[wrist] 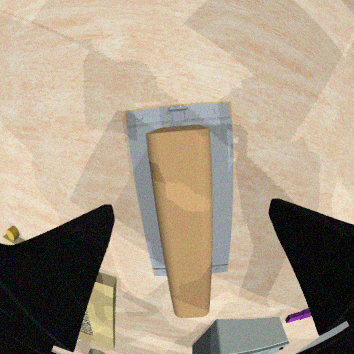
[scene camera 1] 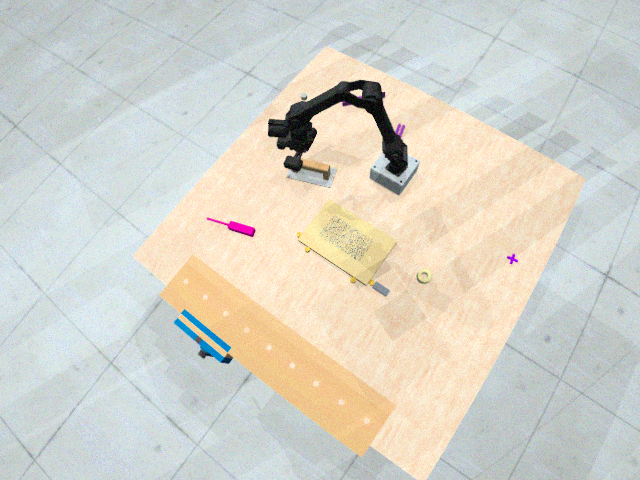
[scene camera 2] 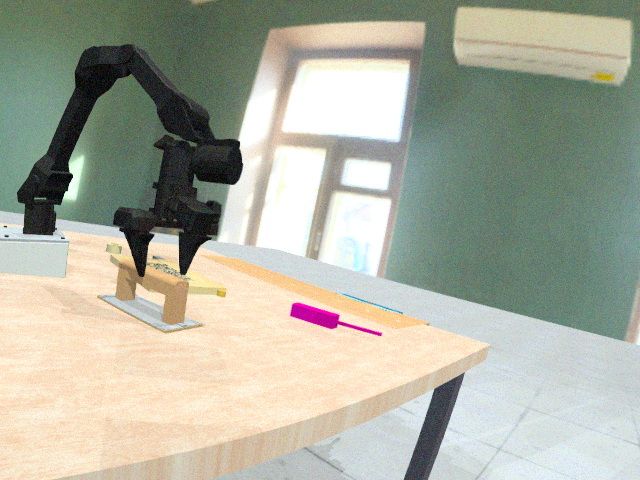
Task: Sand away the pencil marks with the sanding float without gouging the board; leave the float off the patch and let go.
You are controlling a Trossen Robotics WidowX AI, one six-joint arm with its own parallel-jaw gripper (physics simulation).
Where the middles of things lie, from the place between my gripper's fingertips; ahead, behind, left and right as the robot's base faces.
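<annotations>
There's the sanding float [scene camera 2: 171,318], and my hand is 3 cm to the right of it, 1 cm past it and 4 cm above it. Going by their middles, that sanding float is the nearest to my hand of the things named here. You'd find the pale yellow board [scene camera 1: 363,271] 13 cm ahead of my hand, 32 cm to the left of it and 11 cm below it.
</annotations>
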